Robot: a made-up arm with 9 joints.
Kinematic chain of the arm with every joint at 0, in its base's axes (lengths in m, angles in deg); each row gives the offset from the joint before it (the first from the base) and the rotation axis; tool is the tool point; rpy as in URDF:
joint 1: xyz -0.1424 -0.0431 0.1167 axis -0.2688 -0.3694 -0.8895
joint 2: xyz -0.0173 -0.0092 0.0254 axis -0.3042 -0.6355 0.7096
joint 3: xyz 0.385 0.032 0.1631 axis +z
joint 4: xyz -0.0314 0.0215 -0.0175 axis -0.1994 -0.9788 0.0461
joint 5: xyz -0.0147 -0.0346 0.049 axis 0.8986 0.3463 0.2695
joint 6: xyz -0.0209 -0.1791 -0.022 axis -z
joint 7: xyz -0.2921 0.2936 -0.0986 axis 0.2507 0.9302 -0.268
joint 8: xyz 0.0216 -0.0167 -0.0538 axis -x
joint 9: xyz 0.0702 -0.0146 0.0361 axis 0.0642 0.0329 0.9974
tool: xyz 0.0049 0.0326 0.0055 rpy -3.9 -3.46 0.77
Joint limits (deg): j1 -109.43..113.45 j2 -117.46..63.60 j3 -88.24..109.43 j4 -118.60..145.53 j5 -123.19..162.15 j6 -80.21..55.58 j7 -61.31..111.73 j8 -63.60..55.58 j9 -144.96..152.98
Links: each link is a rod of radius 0.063 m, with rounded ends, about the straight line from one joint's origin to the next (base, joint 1, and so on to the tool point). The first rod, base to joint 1, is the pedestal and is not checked.
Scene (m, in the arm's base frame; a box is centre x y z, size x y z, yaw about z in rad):
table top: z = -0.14
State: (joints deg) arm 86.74 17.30 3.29 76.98 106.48 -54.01 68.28 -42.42 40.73
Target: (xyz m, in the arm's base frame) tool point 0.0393 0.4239 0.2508
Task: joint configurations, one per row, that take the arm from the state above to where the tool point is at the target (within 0.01 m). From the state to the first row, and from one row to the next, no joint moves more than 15 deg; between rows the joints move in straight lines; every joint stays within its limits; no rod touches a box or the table.
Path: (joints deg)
1: 80.61 21.64 -9.32 63.35 104.62 -40.97 70.72 -41.25 39.58
2: 74.48 25.98 -21.92 49.71 102.75 -27.94 73.17 -40.08 38.44
3: 68.35 30.31 -34.53 36.08 100.89 -14.90 75.61 -38.91 37.29
4: 62.22 34.65 -47.13 22.44 99.02 -1.86 78.06 -37.74 36.14
5: 56.09 38.99 -59.74 8.81 97.16 11.17 80.50 -36.57 34.99

